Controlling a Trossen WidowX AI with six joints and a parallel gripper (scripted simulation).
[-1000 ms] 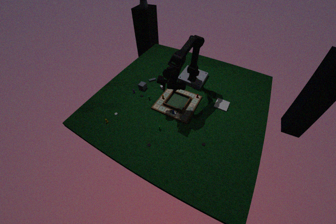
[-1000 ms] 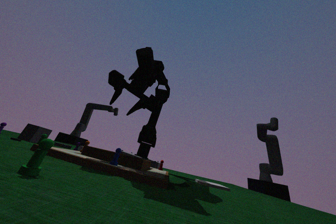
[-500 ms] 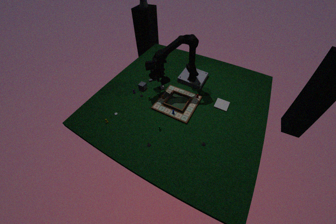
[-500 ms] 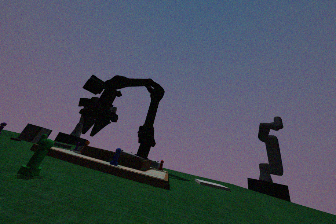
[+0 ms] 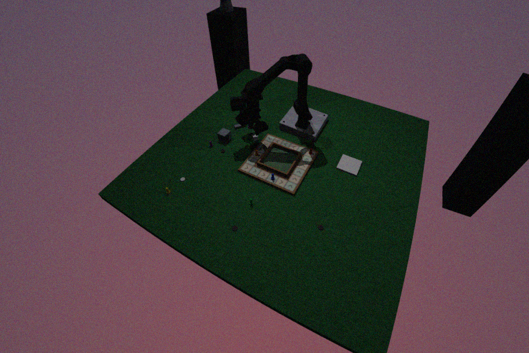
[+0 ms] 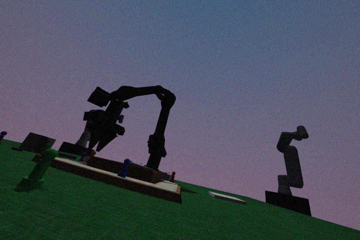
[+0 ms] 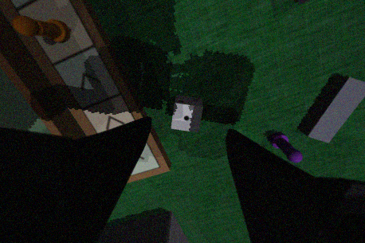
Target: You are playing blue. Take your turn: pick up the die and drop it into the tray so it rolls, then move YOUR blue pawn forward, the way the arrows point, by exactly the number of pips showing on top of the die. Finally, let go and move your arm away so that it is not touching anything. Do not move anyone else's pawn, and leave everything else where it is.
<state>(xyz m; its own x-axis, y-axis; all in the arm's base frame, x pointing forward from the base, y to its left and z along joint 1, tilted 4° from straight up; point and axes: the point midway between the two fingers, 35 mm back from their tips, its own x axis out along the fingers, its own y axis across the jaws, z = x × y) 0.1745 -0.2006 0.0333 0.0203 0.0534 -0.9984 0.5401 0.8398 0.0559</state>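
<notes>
Now: gripper tip 40 mm above the white die. Also, from my gripper tip: grey block: 140 mm to the right, 70 mm ahead, 20 mm below; then green tray: 180 mm to the left, 90 mm ahead, 40 mm below; then orange pawn: 110 mm ahead, 70 mm to the left, 20 mm below.
</notes>
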